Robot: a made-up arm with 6 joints. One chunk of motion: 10 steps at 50 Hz.
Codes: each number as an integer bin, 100 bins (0 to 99) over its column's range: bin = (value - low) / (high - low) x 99, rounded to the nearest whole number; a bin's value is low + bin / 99 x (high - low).
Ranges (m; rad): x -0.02..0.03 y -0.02..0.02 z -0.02..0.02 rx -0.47..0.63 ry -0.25..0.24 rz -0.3..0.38
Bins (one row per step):
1: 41 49 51 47 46 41
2: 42 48 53 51 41 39
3: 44 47 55 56 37 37
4: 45 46 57 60 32 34
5: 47 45 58 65 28 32
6: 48 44 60 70 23 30
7: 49 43 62 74 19 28
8: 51 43 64 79 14 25
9: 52 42 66 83 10 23
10: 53 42 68 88 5 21
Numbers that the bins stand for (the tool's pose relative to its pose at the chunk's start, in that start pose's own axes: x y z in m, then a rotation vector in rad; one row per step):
1: 0.0007 -0.0002 0.0006 0.0522 -0.0223 -0.0184
2: 0.0012 -0.0006 0.0014 0.0967 -0.0471 -0.0321
3: 0.0022 -0.0010 0.0022 0.1522 -0.0669 -0.0459
4: 0.0027 -0.0014 0.0030 0.1967 -0.0916 -0.0665
5: 0.0037 -0.0018 0.0034 0.2522 -0.1114 -0.0802
6: 0.0042 -0.0022 0.0042 0.3078 -0.1362 -0.0939
7: 0.0047 -0.0026 0.0051 0.3522 -0.1560 -0.1077
8: 0.0058 -0.0026 0.0059 0.4078 -0.1807 -0.1283
9: 0.0063 -0.0030 0.0067 0.4522 -0.2005 -0.1420
10: 0.0068 -0.0030 0.0075 0.5078 -0.2253 -0.1558

